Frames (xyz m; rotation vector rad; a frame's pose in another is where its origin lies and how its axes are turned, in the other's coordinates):
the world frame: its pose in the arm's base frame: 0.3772 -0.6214 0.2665 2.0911 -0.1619 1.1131
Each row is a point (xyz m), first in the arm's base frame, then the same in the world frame.
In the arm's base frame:
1: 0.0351 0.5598 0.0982
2: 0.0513 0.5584 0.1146
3: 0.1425 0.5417 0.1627
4: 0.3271 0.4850 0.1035
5: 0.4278 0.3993 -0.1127
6: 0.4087 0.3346 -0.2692
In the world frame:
1: -0.0752 -0.7879 -0.9561
2: -0.0531 -0.7847 -0.9501
3: 0.0356 -0.7851 -0.8950
4: 0.0915 -0.8568 -0.7146
5: -0.0294 -0.9593 -0.5169
6: -0.1741 -0.9921 -0.4329

